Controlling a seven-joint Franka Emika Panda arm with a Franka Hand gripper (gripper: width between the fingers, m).
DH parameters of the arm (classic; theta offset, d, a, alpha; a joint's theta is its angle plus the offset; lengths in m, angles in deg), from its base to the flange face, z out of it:
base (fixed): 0 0 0 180
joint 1: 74.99 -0.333 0 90
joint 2: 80.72 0 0 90
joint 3: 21.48 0.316 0.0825 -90
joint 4: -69.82 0 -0.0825 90
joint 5: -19.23 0.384 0 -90
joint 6: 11.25 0 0.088 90
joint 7: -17.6 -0.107 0 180
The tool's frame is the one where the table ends.
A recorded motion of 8 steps. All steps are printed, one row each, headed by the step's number.
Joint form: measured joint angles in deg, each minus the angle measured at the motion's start. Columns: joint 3, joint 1, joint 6, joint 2, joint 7, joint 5, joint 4.
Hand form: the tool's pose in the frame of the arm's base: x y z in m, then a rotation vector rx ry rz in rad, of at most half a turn. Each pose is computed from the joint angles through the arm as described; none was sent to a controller.
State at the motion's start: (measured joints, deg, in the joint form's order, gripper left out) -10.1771 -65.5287 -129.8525 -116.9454 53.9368 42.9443 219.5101
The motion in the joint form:
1: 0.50 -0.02 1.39 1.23 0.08 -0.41 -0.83
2: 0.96 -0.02 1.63 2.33 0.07 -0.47 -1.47
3: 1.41 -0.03 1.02 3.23 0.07 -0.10 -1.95
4: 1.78 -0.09 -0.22 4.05 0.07 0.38 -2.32
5: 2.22 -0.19 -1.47 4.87 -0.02 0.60 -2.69
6: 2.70 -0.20 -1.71 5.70 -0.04 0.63 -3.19
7: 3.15 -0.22 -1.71 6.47 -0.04 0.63 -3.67
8: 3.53 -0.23 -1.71 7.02 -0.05 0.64 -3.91
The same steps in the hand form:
1: 0.3679 0.0380 0.4546 -2.8382 -0.6733 -0.1937
2: 0.3716 0.0414 0.4522 -2.8348 -0.6841 -0.1736
3: 0.3760 0.0445 0.4510 -2.8316 -0.6872 -0.1776
4: 0.3808 0.0471 0.4505 -2.8303 -0.6864 -0.1970
5: 0.3856 0.0502 0.4498 -2.8322 -0.6896 -0.2140
6: 0.3890 0.0537 0.4484 -2.8308 -0.6991 -0.2090
7: 0.3918 0.0573 0.4469 -2.8281 -0.7098 -0.1993
8: 0.3934 0.0601 0.4448 -2.8262 -0.7176 -0.1895

